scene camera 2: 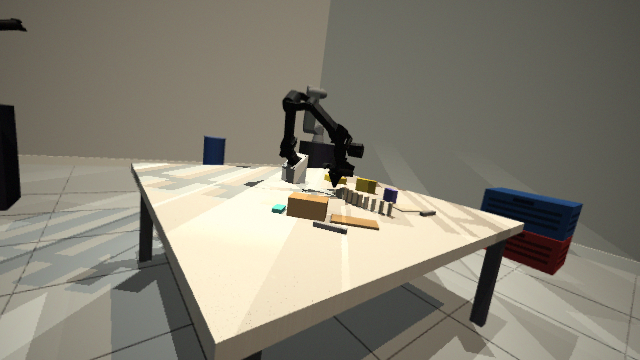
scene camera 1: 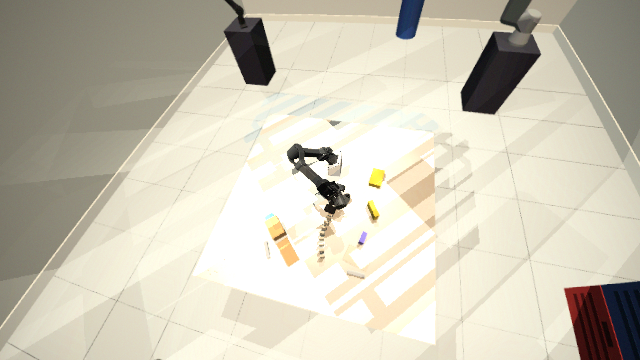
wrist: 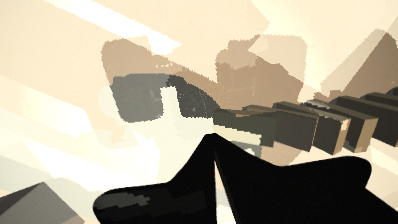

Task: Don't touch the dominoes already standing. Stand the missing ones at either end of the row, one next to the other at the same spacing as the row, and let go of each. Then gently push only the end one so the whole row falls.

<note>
The gripper is shut, holding nothing. Also in view: a box.
</note>
